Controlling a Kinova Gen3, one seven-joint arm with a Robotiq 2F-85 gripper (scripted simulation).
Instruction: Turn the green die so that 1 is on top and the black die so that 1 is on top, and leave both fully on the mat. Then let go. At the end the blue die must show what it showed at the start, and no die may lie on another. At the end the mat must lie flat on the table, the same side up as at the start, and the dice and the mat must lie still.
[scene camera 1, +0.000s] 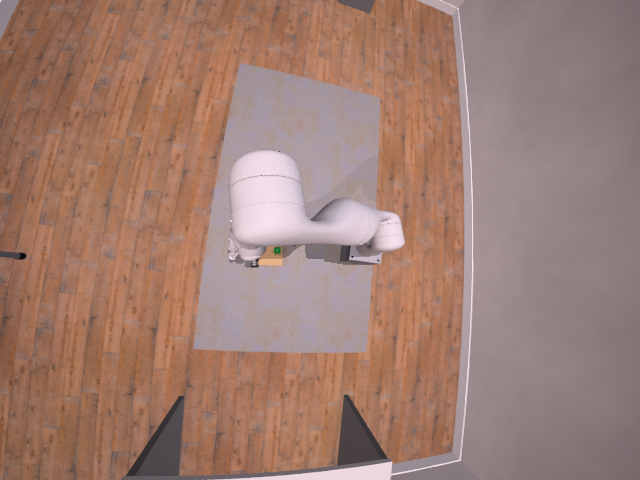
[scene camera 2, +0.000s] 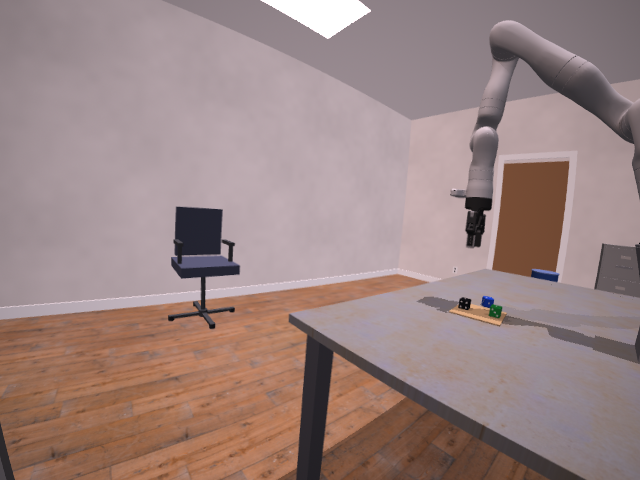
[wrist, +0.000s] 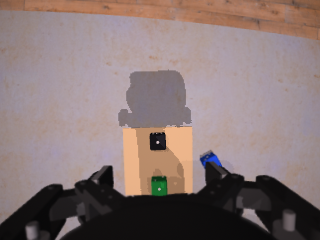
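I can see my gripper here, and the wrist view shows it too. There is also a tan mat in the pictures.
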